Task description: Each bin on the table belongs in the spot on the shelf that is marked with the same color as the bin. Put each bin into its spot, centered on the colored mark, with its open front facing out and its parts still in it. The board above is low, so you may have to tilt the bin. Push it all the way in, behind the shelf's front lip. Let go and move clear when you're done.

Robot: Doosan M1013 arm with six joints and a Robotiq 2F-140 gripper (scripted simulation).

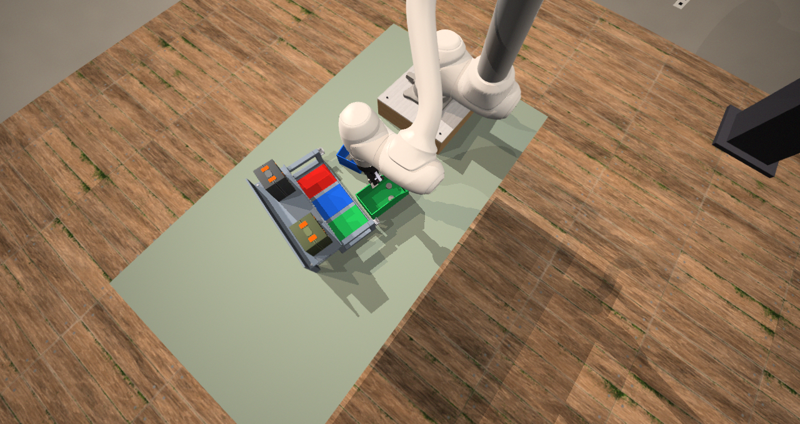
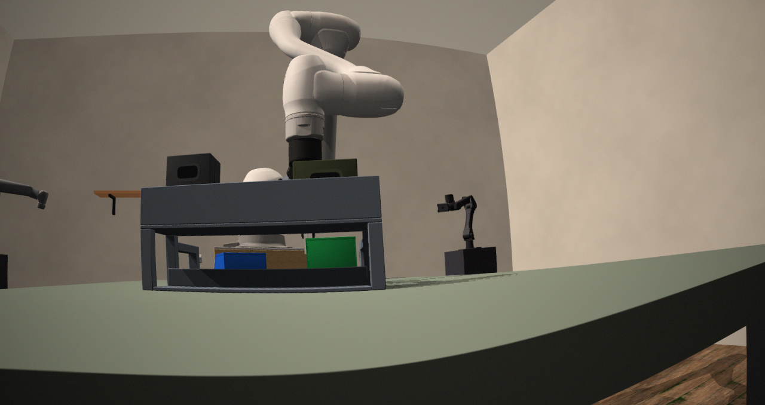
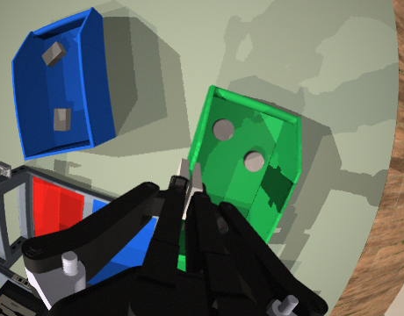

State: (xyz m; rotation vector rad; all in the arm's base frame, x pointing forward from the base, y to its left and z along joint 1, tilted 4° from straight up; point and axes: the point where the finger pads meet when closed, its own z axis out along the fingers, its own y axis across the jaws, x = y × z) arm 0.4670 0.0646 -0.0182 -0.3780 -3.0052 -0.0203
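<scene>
Right now the green bin is 5 cm to the left of my hand, 4 cm below it and 1 cm ahead of it. Round my hand: black box 25 cm to the right, 22 cm ahead, 6 cm above; then olive box 28 cm ahead, 5 cm above, 2 cm to the right; then blue bin 16 cm to the right, 10 cm behind, 7 cm below.
</scene>
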